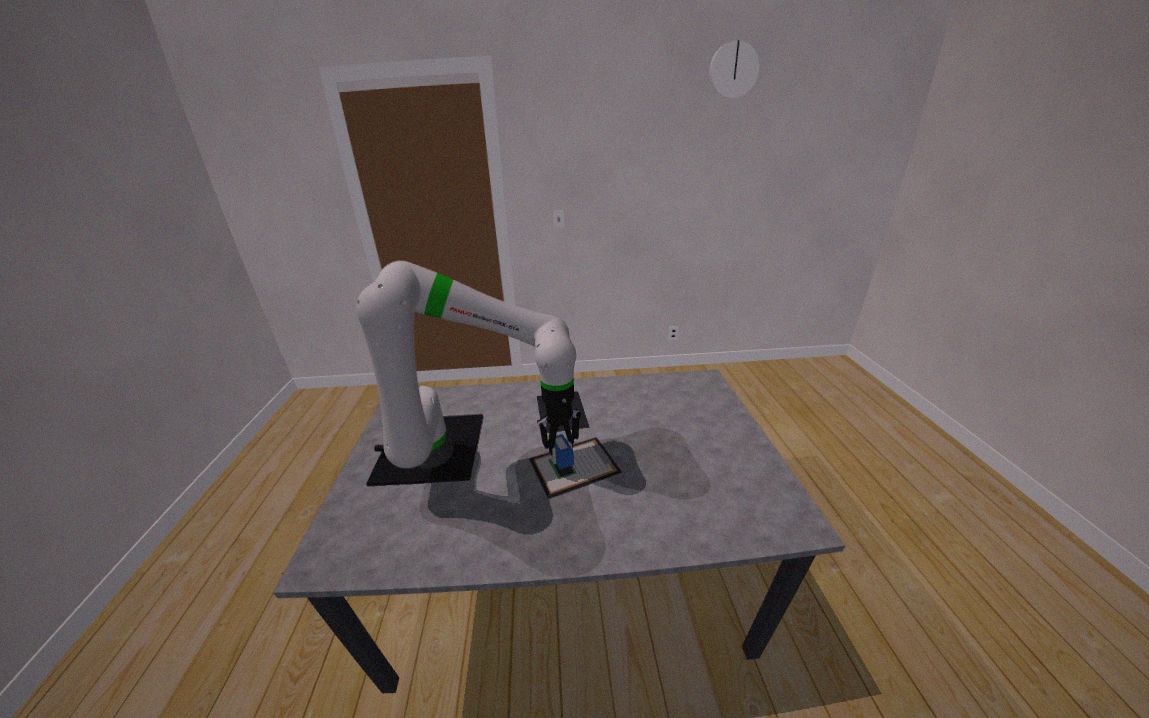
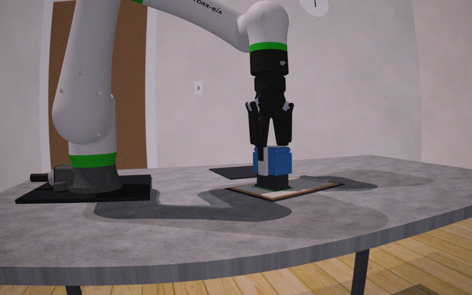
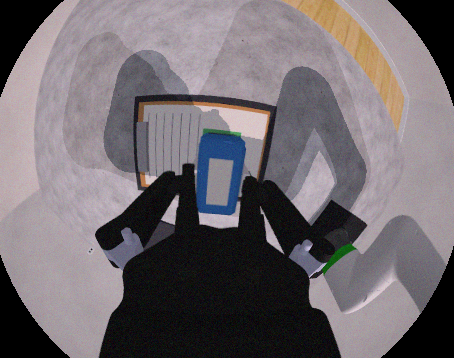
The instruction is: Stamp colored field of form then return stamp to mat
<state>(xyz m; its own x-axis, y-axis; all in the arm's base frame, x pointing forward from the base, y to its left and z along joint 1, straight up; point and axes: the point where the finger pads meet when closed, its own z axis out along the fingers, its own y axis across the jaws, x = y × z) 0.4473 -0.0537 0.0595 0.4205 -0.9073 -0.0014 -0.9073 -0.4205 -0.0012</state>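
Right now my hand is 20 mm above the blue stamp. From my hand the other things lie so: dark mat 290 mm to the left, 70 mm below, 20 mm behind; then stamp base 50 mm below.
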